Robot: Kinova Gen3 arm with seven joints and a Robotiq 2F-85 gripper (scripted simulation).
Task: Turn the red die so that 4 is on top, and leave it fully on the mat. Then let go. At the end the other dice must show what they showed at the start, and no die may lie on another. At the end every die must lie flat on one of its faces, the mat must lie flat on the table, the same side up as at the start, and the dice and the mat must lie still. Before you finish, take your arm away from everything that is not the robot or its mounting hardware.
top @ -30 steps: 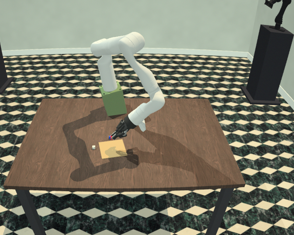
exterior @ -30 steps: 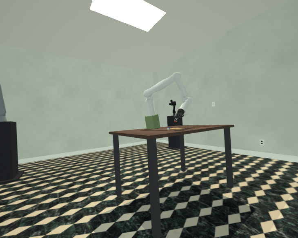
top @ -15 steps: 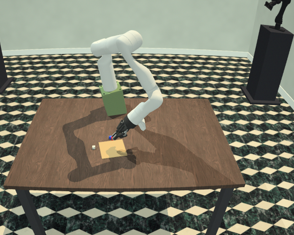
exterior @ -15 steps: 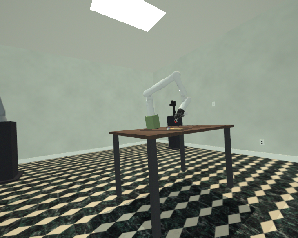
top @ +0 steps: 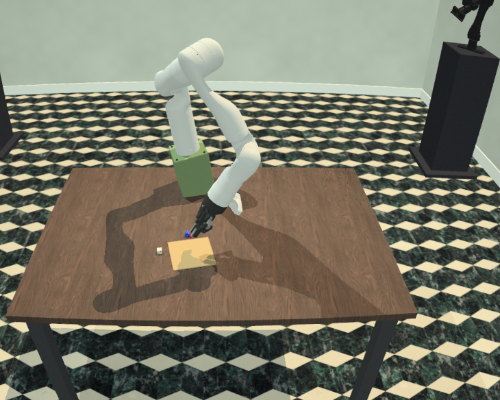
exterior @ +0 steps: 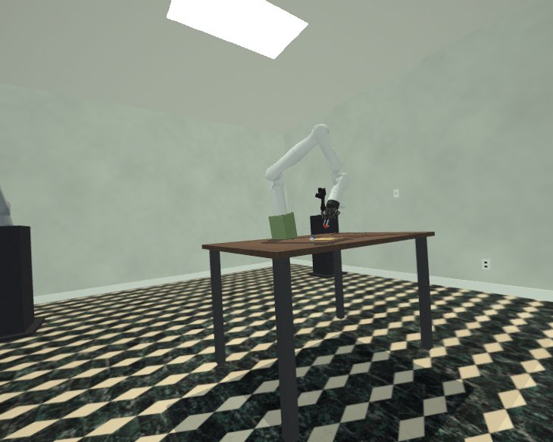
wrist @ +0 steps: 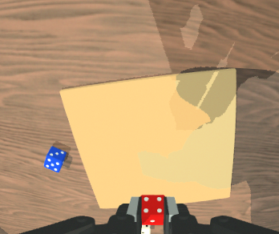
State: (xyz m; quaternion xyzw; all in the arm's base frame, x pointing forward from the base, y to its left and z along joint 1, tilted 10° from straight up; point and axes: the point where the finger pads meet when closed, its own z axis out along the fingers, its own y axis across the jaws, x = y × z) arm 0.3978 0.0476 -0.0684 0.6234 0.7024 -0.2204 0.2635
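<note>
Right now my hand is 20 mm above the red die and 10 mm to the left of it. From my hand the other things lie so: mat: 90 mm below, 20 mm to the right; then white die: 120 mm to the right, 80 mm below; then blue die: 90 mm behind, 80 mm below, 40 mm to the right.
</note>
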